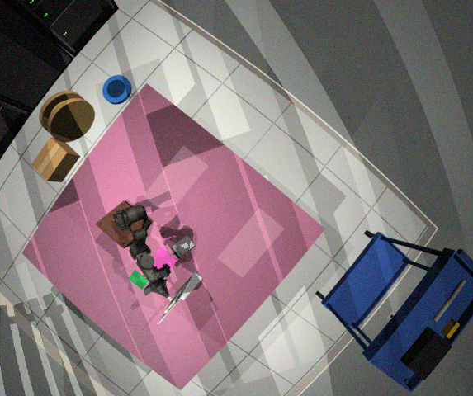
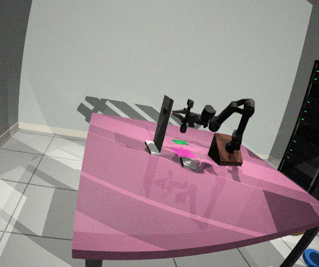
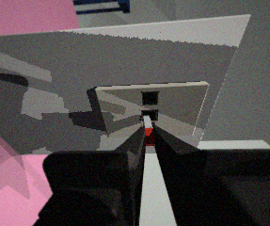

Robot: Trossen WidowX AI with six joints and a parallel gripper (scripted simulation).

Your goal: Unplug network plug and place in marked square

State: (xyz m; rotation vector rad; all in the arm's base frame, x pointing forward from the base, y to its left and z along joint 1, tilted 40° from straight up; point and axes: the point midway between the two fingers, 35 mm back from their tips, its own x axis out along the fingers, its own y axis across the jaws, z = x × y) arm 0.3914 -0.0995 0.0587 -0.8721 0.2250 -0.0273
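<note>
My gripper tip is 140 mm past the magenta square and 230 mm above it. Also, from my gripper tip: red plug (right at my gripper tip); grey block (110 mm behind, 150 mm to the left, 220 mm below).
</note>
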